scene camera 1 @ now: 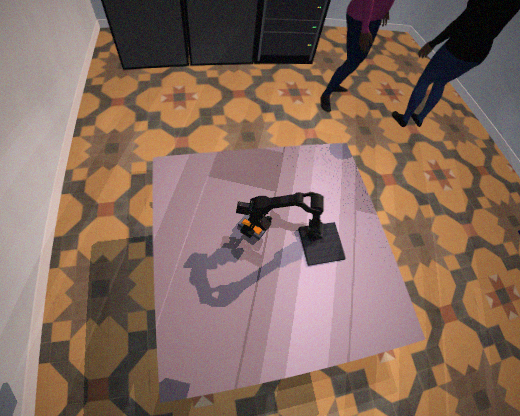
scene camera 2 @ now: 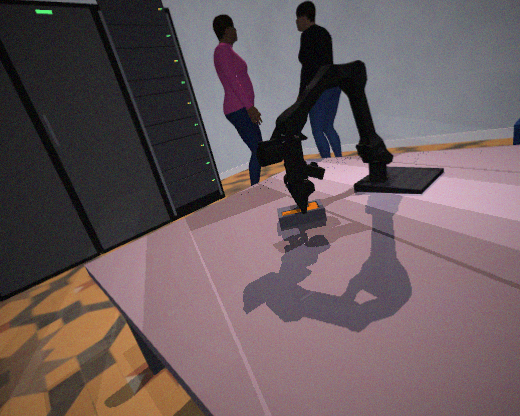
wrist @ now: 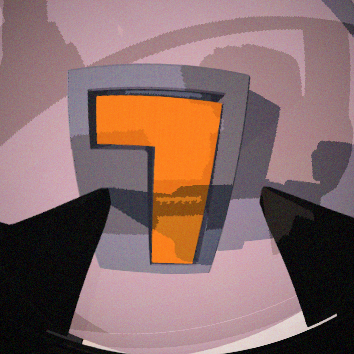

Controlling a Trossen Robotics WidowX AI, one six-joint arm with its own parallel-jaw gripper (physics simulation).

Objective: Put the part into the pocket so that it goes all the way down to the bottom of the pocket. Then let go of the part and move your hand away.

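Where they show: gripper, fingertip midpoint: (scene camera 1: 252,227) (scene camera 2: 301,209) (wrist: 186,195); arm's base, link origin: (scene camera 1: 313,234) (scene camera 2: 378,178).
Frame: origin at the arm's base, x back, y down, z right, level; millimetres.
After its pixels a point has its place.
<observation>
The orange L-shaped part (wrist: 185,145) @[x -287, y -11, z 124 mm] (scene camera 2: 313,206) @[x -276, y -12, z 119 mm] lies inside the matching pocket of the grey block (wrist: 232,100) @[x -290, y -12, z 92 mm] (scene camera 2: 310,219) @[x -316, y 13, z 115 mm]. In the wrist view its top face lies flat within the pocket's outline, with narrow dark gaps along its edges; the pocket's bottom is hidden under it. In scene camera 1 the orange part (scene camera 1: 251,226) shows in the block below the hand. My gripper (wrist: 186,195) @[x -305, y -14, z 144 mm] is open, its fingertips wide apart on either side of the part's long leg, touching neither side of the part in the wrist view. In scene camera 2 the fingers are right over the block.
The block stands on a pink table (scene camera 1: 210,345) @[x -685, y 24, z -333 mm] (scene camera 2: 440,350) @[x -664, y 24, z -238 mm]. The arm's black base plate (scene camera 1: 325,250) @[x 26, y 6, z -103 mm] (scene camera 2: 400,181) @[x -25, y 5, z -76 mm] is to the right of the block. Dark cabinets (scene camera 1: 220,35) (scene camera 2: 65,125) and two people stand beyond the table.
</observation>
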